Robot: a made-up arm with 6 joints.
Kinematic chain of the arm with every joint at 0, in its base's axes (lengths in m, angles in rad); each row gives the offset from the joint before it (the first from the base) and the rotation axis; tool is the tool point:
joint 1: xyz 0 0 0.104 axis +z
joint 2: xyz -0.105 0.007 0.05 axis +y
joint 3: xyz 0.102 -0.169 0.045 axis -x
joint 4: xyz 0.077 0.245 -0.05 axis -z
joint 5: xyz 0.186 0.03 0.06 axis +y
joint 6: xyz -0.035 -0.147 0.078 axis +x
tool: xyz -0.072 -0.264 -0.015
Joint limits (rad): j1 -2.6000..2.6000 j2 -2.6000..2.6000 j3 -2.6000..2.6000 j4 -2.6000..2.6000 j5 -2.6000..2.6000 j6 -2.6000..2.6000
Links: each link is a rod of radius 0.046 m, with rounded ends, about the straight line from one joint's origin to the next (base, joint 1, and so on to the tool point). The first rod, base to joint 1, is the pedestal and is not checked.
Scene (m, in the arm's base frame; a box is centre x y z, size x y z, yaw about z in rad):
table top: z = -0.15
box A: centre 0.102 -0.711 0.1 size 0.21 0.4 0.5 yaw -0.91
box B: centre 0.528 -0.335 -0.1 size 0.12 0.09 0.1 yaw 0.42
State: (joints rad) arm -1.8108 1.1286 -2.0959 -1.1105 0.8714 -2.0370
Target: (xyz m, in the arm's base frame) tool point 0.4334 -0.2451 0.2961
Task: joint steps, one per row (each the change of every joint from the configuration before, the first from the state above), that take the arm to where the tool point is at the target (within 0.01 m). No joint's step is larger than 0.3 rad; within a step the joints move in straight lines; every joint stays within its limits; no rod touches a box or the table.
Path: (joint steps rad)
1: 0.0577 -0.0667 0.2553 -0.0463 -0.1210 -0.0938
2: 0.0578 -0.0667 0.2553 -0.0464 -0.1211 -0.0939
3: 0.0577 -0.0667 0.2552 -0.0463 -0.1210 -0.0938
4: 0.0577 -0.0667 0.2553 -0.0464 -0.1211 -0.0938
5: 0.0578 -0.0667 0.2553 -0.0463 -0.1210 -0.0939
6: 0.0577 -0.0667 0.2553 -0.0464 -0.1211 -0.0938
7: 0.1468 0.0918 -0.0217 -0.0033 0.2286 0.0000
8: 0.1468 0.0918 -0.0216 -0.0033 0.2285 0.0000
9: 0.1467 0.0918 -0.0217 -0.0034 0.2286 0.0000
10: 0.1468 0.0918 -0.0216 -0.0033 0.2285 0.0000

